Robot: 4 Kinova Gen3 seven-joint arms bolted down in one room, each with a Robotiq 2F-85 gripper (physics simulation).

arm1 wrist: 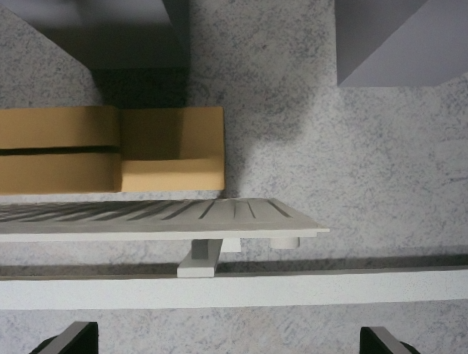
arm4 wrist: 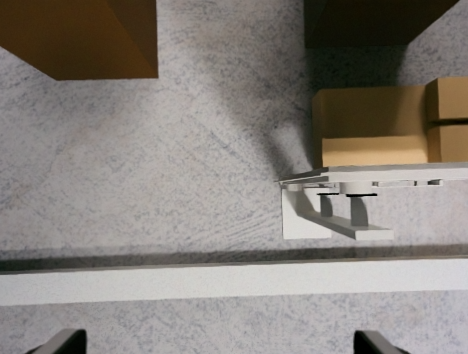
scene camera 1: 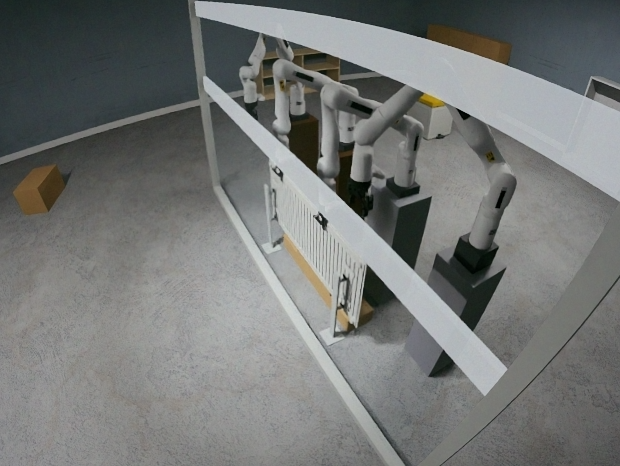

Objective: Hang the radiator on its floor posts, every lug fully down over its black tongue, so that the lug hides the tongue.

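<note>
The white slatted radiator stands upright beside its floor posts. The near post and far post are white; a post top also shows in the arm1 wrist view and the arm4 wrist view. Black strips show by a rear lug; dark parts show at the near post. Arm1's gripper and arm4's gripper are open and empty. Two middle arms reach to the radiator's top edge, with black fingertips there; their grip is unclear.
A brown block support lies beside the radiator's lower edge. A white rail crosses in front of the posts. Grey pedestals and brown pedestals stand behind. A carton lies at the left.
</note>
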